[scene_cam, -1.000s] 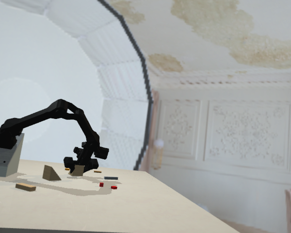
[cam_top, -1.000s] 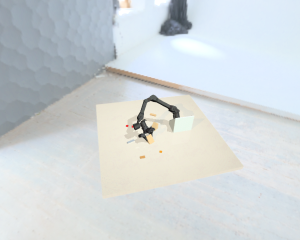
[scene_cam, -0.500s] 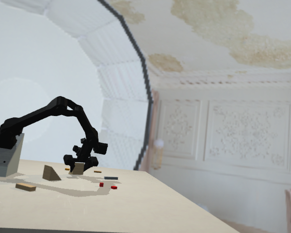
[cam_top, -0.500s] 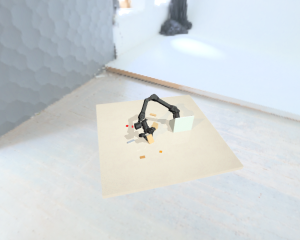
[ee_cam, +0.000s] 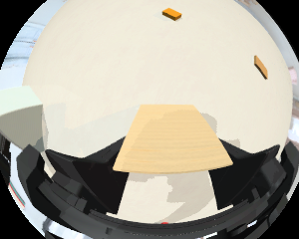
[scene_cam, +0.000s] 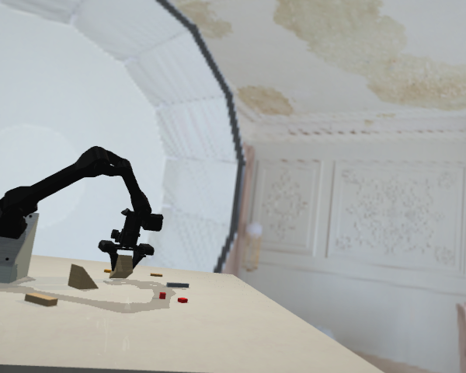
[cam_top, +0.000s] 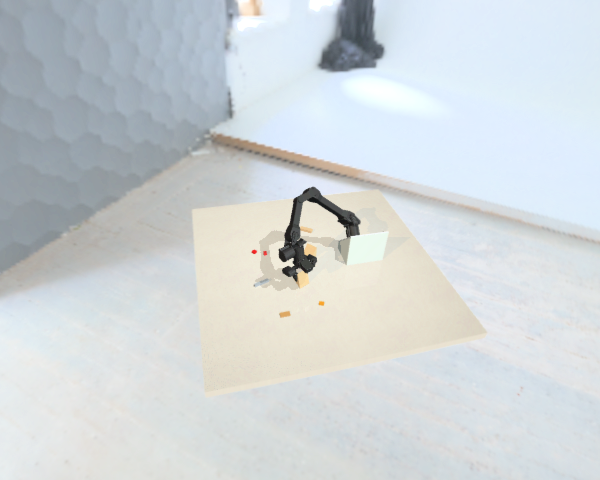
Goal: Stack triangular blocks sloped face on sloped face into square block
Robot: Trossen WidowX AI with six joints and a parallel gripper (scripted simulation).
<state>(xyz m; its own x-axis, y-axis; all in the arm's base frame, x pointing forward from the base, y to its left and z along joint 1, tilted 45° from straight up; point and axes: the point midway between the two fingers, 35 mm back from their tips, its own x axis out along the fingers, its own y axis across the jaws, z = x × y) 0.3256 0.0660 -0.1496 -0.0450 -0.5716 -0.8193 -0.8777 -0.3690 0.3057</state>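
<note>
Right now the triangular block is 90 mm behind my gripper tip, 200 mm to the right of it and 10 mm below it. Also, from my gripper tip: dark grey bar 200 mm ahead, 30 mm to the right, 20 mm below; then flat tan block 120 mm behind, 430 mm to the right, 20 mm below.
</note>
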